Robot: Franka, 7 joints.
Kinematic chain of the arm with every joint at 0, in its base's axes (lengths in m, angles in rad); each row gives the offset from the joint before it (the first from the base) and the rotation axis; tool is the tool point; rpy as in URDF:
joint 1: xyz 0 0 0.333 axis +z
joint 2: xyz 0 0 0 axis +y
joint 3: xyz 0 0 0.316 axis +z
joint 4: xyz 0.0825 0 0 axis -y
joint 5: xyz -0.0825 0 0.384 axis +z
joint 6: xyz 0 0 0 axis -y
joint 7: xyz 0.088 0 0 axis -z
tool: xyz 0 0 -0.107 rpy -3.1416 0 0
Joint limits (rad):
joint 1: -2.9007..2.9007
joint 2: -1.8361..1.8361
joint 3: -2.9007..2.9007
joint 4: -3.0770..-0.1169
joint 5: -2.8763..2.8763
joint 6: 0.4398..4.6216
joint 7: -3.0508..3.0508
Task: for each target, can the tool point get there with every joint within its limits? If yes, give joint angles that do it. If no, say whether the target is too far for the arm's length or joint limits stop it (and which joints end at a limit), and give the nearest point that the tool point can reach.
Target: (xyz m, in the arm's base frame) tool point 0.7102 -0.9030 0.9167
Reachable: no: too far | nearest point 0.4728 -0.6012 0.7216 | short by 0.431 m
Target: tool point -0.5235 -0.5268 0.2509
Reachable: yes | joints -1.8096 0.9076 -0.7082 -1.5098 -0.2390 2.6047 -0.8557
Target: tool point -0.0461 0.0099 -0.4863
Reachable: no: joint limits stop it (at a limit: joint 1, joint 2) | nearest point -0.1008 0.0236 -0.3294 | short by 0.167 m
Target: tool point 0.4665 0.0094 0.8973
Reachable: yes | joints -0.9650 0.1754 1.3250 -1.3608 0.4178 4.0202 0.6508
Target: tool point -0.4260 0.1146 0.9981
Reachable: yes | joints 1.5491 0.4928 1.9314 -0.9949 -2.0627 2.9342 -0.7037
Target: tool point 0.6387 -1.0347 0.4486
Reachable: no: too far | nearest point 0.4486 -0.7267 0.4142 | short by 0.364 m
